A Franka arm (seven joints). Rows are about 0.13 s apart.
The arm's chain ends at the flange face. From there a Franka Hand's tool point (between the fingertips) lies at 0.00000 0.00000 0.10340 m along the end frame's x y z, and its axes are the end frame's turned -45 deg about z.
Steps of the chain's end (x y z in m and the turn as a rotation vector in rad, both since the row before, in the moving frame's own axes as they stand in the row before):
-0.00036 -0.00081 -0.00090 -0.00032 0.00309 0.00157
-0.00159 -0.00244 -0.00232 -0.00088 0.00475 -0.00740
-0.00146 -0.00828 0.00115 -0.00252 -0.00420 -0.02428
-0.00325 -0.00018 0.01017 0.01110 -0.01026 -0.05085
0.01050 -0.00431 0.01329 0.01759 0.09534 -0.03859
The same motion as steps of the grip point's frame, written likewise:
0.00052 -0.00058 -0.00090 -0.00241 0.00196 0.00157
0.00089 -0.00244 -0.00232 -0.00398 0.00274 -0.00740
0.00433 -0.00700 0.00115 0.00119 -0.00475 -0.02428
-0.00215 -0.00399 0.01016 0.01510 0.00059 -0.05085
0.01882 0.00989 0.01280 -0.05498 0.07985 -0.03859

